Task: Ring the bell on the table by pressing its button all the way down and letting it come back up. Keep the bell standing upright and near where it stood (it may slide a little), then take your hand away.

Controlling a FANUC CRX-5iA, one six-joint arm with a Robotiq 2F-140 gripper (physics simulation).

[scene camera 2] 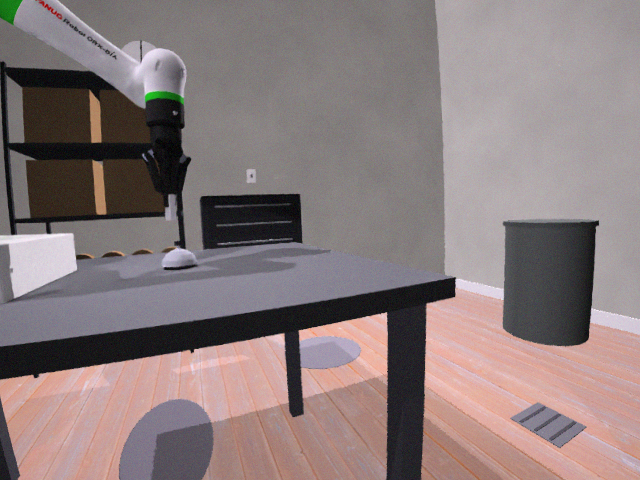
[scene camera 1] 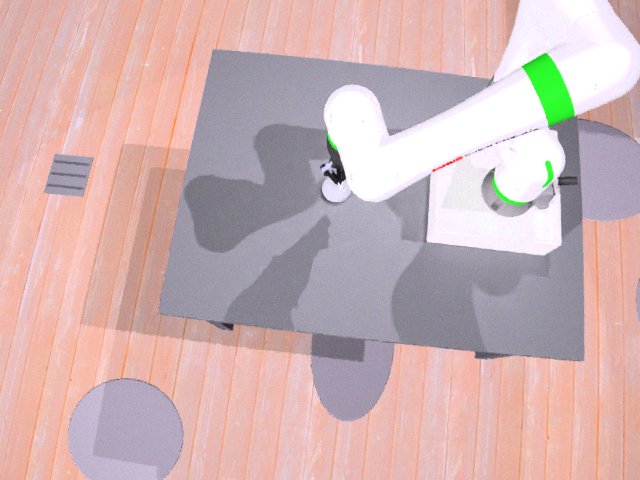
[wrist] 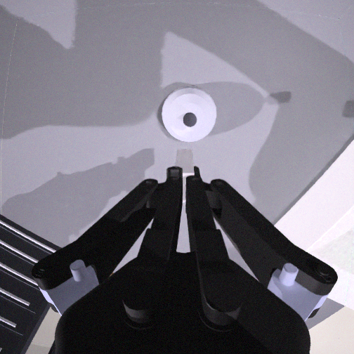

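Seen in the pictures: gripper, fingertip midpoint: (scene camera 2: 171, 220) (scene camera 1: 342, 185); arm's base, link origin: (scene camera 1: 507, 191).
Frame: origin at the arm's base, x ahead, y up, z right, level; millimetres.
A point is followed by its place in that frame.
A white domed bell (scene camera 1: 334, 193) {z 36, x 471, y -67 mm} (scene camera 2: 179, 259) {z 100, x 458, y -79 mm} (wrist: 175, 107) stands upright on the grey table (scene camera 1: 258, 82) {z 431, x 687, y -104 mm} (scene camera 2: 310, 279) {z 400, x 642, y -104 mm}. Its small dark button (wrist: 189, 119) is up at the top of the dome in the wrist view; the gripper covers it in scene camera 1. My gripper (scene camera 2: 171, 208) {z 26, x 454, y 15 mm} (wrist: 184, 160) is shut and empty, pointing down. In scene camera 2 its fingertips are above the bell, with a visible gap between them and the button. In the wrist view the bell lies just beyond the fingertips.
The white box-shaped base (scene camera 1: 439, 227) {z -93, x 201, y -6 mm} (scene camera 2: 43, 258) {z 79, x 186, y -50 mm} under the arm stands on the table, to the right of the bell in scene camera 1. Behind the table in scene camera 2 are a black slatted cabinet (scene camera 2: 251, 219) and a shelf rack (scene camera 2: 51, 150) with brown boxes.
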